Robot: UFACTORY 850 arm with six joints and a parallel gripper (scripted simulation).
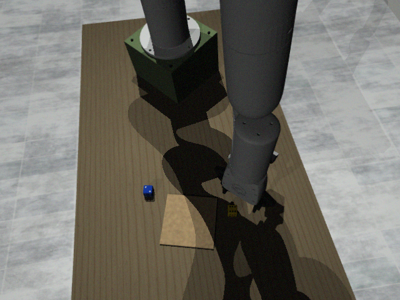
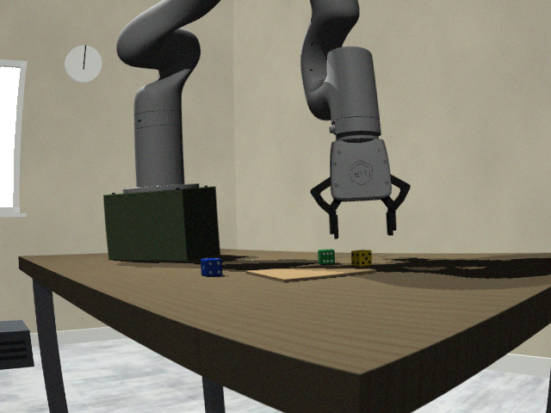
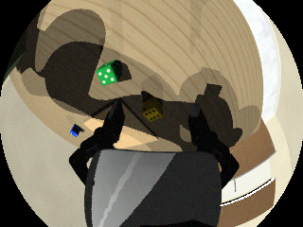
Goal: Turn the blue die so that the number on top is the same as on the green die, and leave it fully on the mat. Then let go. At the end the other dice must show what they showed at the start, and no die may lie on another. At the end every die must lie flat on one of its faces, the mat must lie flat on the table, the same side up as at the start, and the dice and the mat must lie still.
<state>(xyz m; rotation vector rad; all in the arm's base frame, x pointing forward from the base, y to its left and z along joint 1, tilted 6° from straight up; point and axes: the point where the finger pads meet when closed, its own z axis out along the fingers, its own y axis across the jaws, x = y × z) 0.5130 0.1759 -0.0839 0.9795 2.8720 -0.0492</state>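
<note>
The yellow die is 40 mm below my hand, 20 mm to the right of it and 20 mm ahead of it. Also, from my hand: tan mat: 140 mm to the right, 50 mm below, 40 mm ahead; then blue die: 250 mm to the right, 50 mm behind, 40 mm below; then green die: 70 mm behind, 40 mm below, 30 mm to the right.
</note>
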